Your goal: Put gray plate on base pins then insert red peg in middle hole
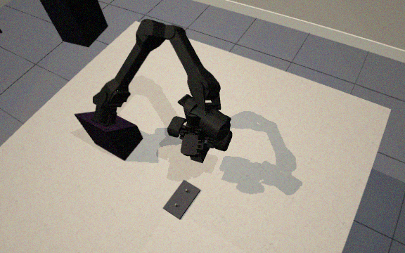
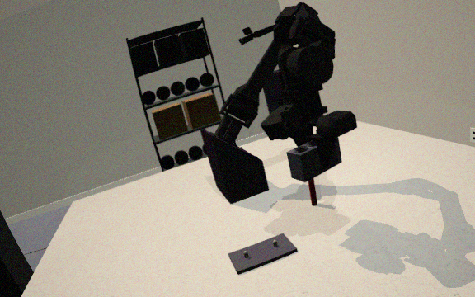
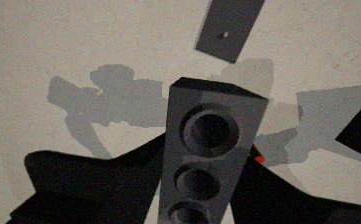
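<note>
The base is 3 cm behind my gripper tip, 14 cm to the right of it and 13 cm below it. The rest, counted from my gripper tip: red peg: 10 cm behind, 5 cm to the left, 10 cm below; then gray plate: 3 cm above.
</note>
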